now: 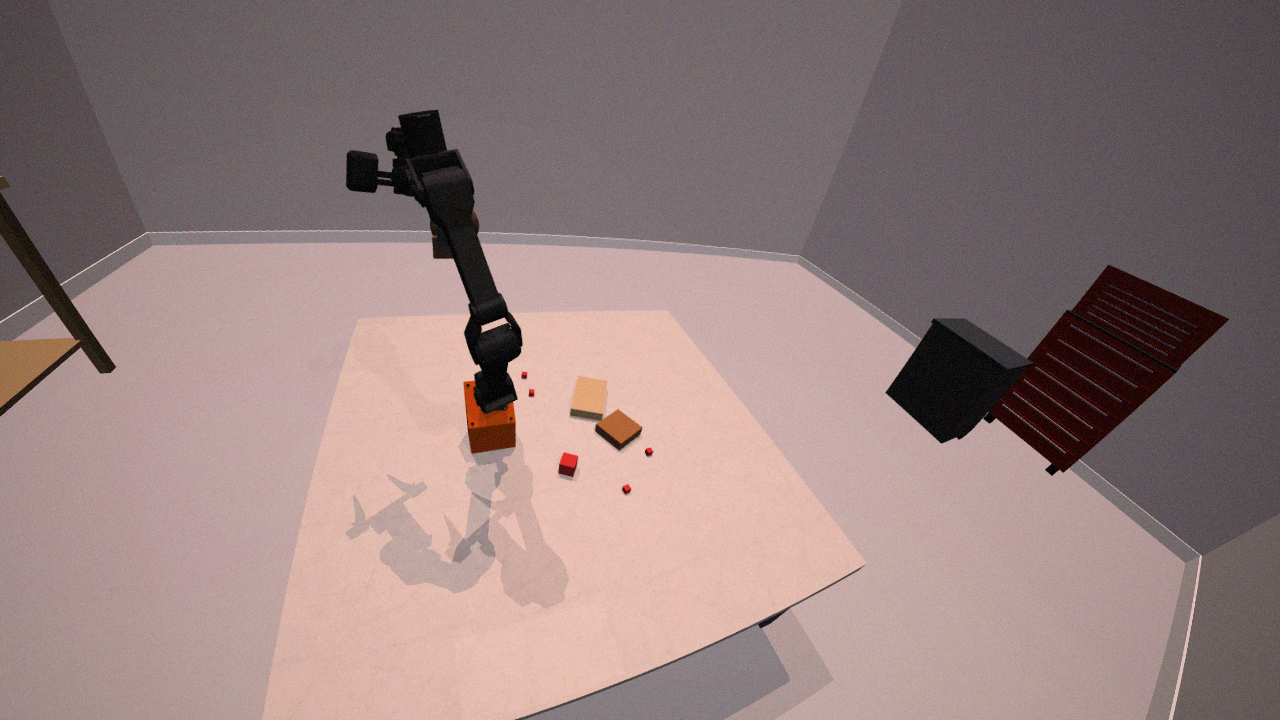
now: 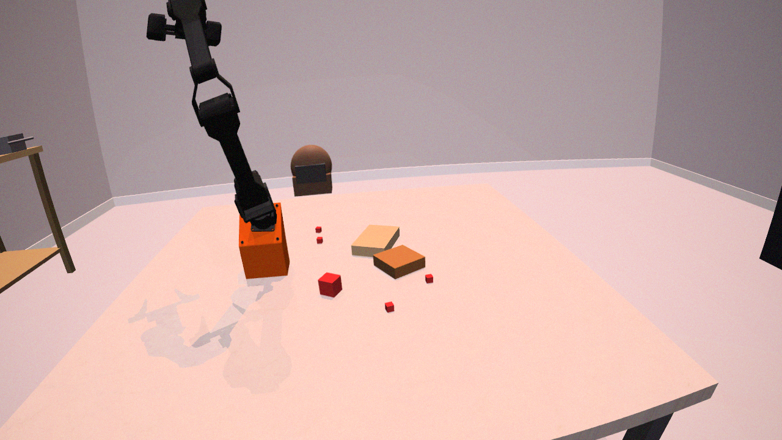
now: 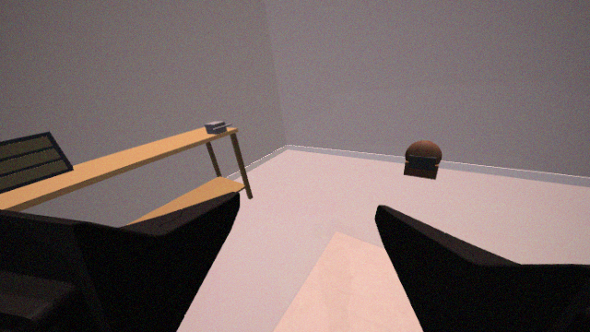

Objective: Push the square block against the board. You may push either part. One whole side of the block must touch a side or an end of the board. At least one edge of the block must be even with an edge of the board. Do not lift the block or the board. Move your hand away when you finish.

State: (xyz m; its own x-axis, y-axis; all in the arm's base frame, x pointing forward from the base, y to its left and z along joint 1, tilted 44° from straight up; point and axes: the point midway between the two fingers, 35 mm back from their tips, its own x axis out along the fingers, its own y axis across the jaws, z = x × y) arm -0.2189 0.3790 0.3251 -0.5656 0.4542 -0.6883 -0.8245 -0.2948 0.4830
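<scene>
The tan board lies 50 cm ahead of my gripper tip, 3 cm to the left of it and 63 cm below it. Also, from my gripper tip: red cube 38 cm ahead, 22 cm to the right, 63 cm below; then brown square block 55 cm ahead, 11 cm to the right, 63 cm below.
</scene>
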